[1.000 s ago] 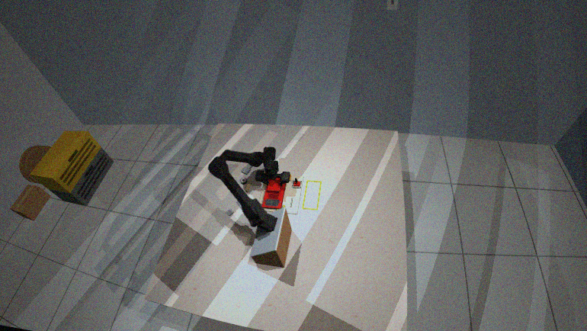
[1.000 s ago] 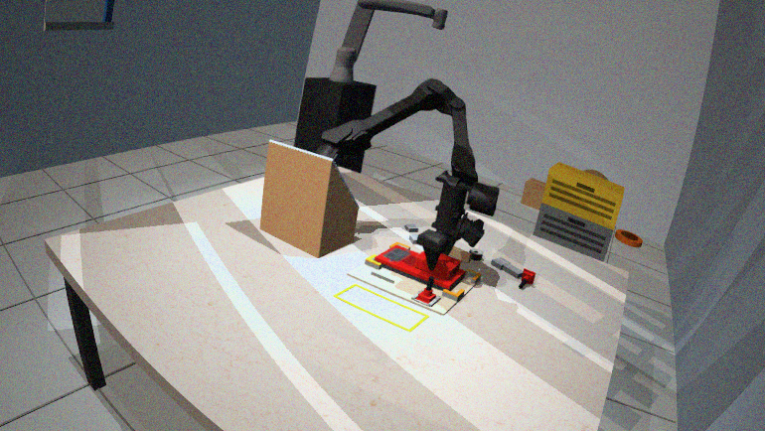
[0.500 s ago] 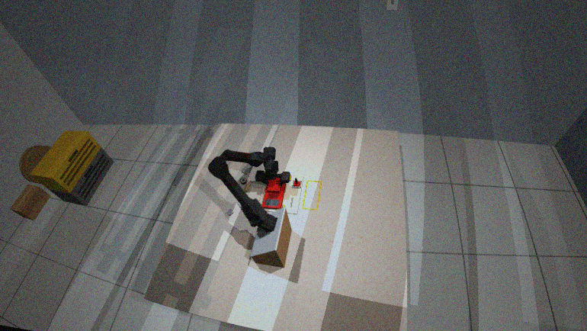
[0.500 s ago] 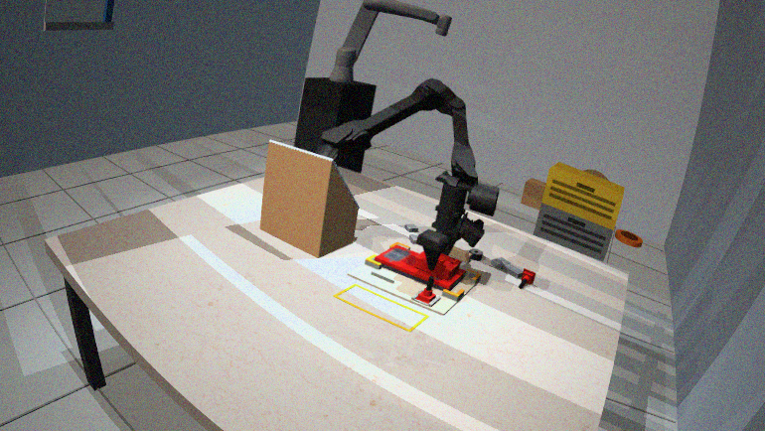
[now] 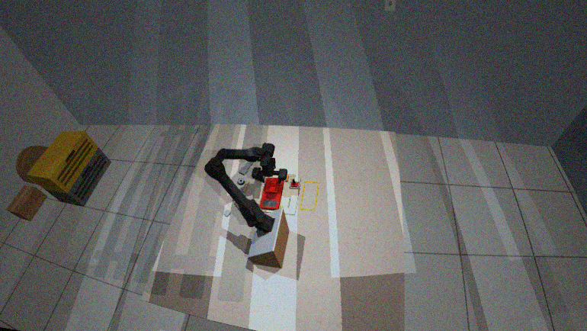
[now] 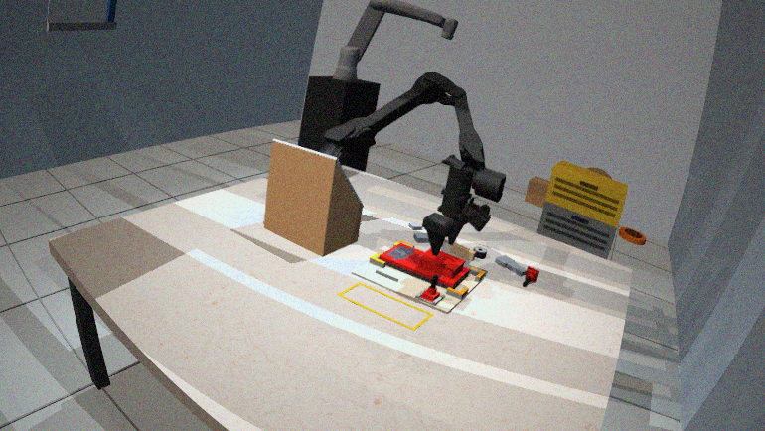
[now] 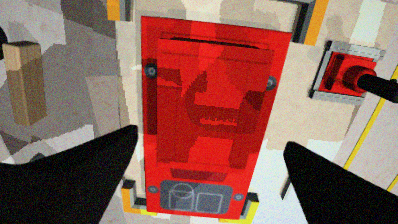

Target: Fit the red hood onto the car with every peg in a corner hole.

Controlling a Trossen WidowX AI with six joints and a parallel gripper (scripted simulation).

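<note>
My gripper tip is 30 mm above the hood. Round my gripper tip: tan block 20 mm behind, 170 mm to the left, 60 mm below; engine block 10 mm to the left, 50 mm below; jig 20 mm behind, 20 mm to the right, 60 mm below.
</note>
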